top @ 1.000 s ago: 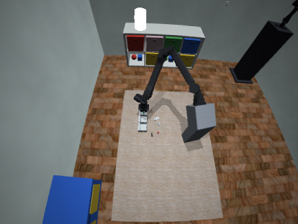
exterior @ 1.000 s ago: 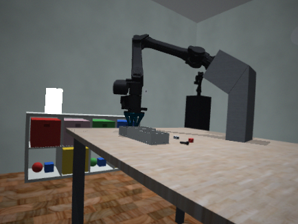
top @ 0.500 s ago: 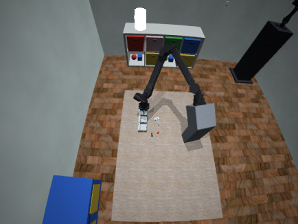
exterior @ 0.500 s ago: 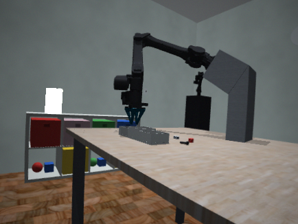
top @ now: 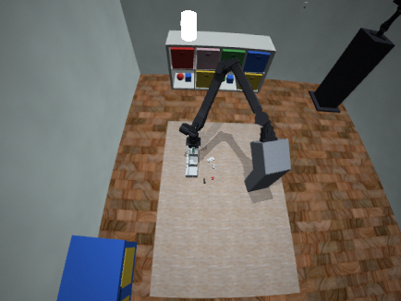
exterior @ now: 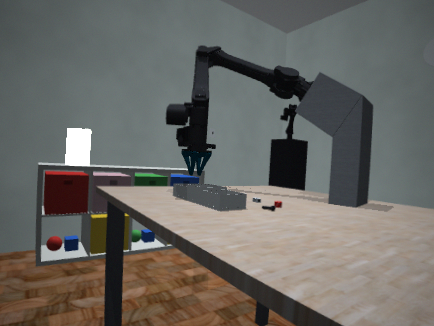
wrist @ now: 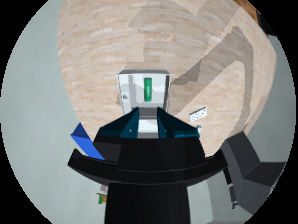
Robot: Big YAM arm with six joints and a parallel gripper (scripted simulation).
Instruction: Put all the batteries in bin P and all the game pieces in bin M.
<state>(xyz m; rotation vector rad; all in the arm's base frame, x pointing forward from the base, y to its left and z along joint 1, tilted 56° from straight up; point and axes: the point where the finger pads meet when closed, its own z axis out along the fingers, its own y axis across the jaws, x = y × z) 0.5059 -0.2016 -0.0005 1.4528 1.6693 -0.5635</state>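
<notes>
My hand is 130 mm past the white piece, 60 mm to the right of it and 70 mm above it. Round my hand: green piece 10 mm to the right, 60 mm below; then black object 80 mm behind, 240 mm to the left, 70 mm below; then red game piece 140 mm behind, 210 mm to the left, 70 mm below.
</notes>
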